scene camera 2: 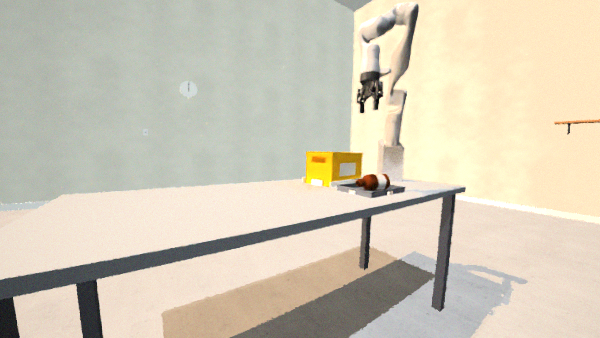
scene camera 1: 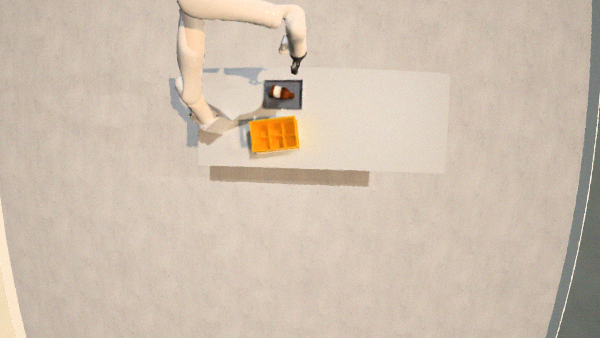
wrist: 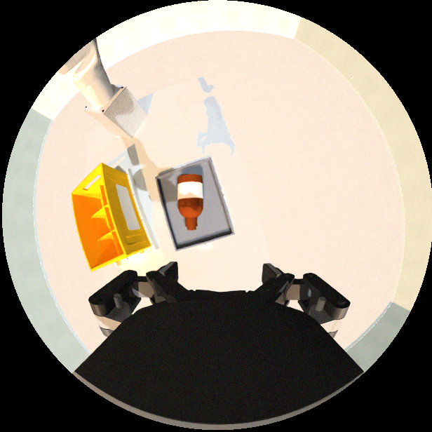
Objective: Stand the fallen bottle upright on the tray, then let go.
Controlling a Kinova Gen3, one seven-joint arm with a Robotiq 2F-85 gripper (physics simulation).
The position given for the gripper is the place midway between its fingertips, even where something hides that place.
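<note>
The gripper (scene camera 2: 368, 111), also (wrist: 219, 272). Brown bottle (wrist: 189, 186).
</note>
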